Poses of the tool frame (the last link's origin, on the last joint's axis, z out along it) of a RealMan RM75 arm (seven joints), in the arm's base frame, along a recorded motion.
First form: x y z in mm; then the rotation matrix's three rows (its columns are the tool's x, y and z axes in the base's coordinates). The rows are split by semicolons.
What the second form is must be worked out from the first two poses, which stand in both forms.
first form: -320 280 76; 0.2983 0.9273 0.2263; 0.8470 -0.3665 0.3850; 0.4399 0.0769 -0.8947
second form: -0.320 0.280 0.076; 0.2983 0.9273 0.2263; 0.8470 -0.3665 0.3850; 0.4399 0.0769 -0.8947
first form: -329 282 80; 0.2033 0.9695 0.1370; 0.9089 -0.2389 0.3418; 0.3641 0.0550 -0.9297
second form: -0.329 0.282 0.080; 0.2033 0.9695 0.1370; 0.9089 -0.2389 0.3418; 0.3641 0.0550 -0.9297
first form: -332 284 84; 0.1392 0.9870 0.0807; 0.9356 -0.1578 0.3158; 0.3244 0.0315 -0.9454
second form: -0.332 0.284 0.084; 0.1392 0.9870 0.0807; 0.9356 -0.1578 0.3158; 0.3244 0.0315 -0.9454
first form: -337 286 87; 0.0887 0.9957 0.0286; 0.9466 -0.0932 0.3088; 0.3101 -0.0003 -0.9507
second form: -0.337 0.286 0.087; 0.0887 0.9957 0.0286; 0.9466 -0.0932 0.3088; 0.3101 -0.0003 -0.9507
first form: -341 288 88; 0.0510 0.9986 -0.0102; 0.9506 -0.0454 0.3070; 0.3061 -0.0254 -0.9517
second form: -0.341 0.288 0.088; 0.0510 0.9986 -0.0102; 0.9506 -0.0454 0.3070; 0.3061 -0.0254 -0.9517
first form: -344 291 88; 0.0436 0.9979 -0.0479; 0.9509 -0.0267 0.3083; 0.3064 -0.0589 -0.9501
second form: -0.344 0.291 0.088; 0.0436 0.9979 -0.0479; 0.9509 -0.0267 0.3083; 0.3064 -0.0589 -0.9501
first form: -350 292 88; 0.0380 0.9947 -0.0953; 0.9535 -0.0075 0.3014; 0.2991 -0.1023 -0.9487
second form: -0.350 0.292 0.088; 0.0380 0.9947 -0.0953; 0.9535 -0.0075 0.3014; 0.2991 -0.1023 -0.9487
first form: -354 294 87; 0.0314 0.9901 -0.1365; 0.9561 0.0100 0.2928; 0.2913 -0.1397 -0.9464
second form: -0.354 0.294 0.087; 0.0314 0.9901 -0.1365; 0.9561 0.0100 0.2928; 0.2913 -0.1397 -0.9464
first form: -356 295 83; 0.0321 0.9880 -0.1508; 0.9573 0.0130 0.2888; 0.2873 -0.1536 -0.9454
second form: -0.356 0.295 0.083; 0.0321 0.9880 -0.1508; 0.9573 0.0130 0.2888; 0.2873 -0.1536 -0.9454
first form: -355 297 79; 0.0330 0.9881 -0.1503; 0.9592 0.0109 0.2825; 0.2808 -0.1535 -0.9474
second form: -0.355 0.297 0.079; 0.0330 0.9881 -0.1503; 0.9592 0.0109 0.2825; 0.2808 -0.1535 -0.9474
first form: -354 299 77; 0.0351 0.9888 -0.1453; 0.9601 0.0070 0.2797; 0.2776 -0.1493 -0.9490
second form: -0.354 0.299 0.077; 0.0351 0.9888 -0.1453; 0.9601 0.0070 0.2797; 0.2776 -0.1493 -0.9490
